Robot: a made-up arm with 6 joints.
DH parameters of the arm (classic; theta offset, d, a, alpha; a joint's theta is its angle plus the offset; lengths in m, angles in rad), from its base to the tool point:
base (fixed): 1.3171 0 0.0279 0
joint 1: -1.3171 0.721 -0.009 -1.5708
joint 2: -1.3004 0 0.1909 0
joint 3: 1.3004 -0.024 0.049 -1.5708
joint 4: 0 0.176 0.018 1.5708
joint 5: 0 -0.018 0.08 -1.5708
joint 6: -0.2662 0 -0.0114 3.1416
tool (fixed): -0.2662 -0.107 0 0
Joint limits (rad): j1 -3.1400..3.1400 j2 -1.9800..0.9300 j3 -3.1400..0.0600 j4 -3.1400..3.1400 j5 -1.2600..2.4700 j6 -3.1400..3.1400
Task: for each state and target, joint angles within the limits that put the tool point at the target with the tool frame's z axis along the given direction. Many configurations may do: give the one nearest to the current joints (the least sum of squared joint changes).
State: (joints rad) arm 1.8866 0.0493 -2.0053 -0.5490 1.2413 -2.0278
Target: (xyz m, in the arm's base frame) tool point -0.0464 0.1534 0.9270 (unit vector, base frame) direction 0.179 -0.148 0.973
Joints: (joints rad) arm 2.3252 -0.8618 -1.1233 0.0296 1.7525 -2.0062
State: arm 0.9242 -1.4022 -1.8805 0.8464 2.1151 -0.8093
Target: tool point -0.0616 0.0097 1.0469 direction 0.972 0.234 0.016
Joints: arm 1.7333 -1.1061 -1.3015 1.6148 1.6320 -0.7998
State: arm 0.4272 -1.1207 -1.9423 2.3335 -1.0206 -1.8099
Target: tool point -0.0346 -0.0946 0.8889 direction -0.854 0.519 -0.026
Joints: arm 0.2098 -1.4141 -1.3235 2.3361 -1.2557 -1.8412
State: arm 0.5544 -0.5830 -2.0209 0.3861 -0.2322 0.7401
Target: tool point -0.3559 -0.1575 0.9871 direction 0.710 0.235 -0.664
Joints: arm 0.4250 -1.3542 -1.9966 -0.1326 -0.6370 0.7409
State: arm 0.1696 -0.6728 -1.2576 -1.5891 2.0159 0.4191
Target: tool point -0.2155 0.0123 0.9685 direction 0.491 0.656 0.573
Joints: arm -0.5805 -1.4754 -1.3462 -1.4108 2.1651 0.4290
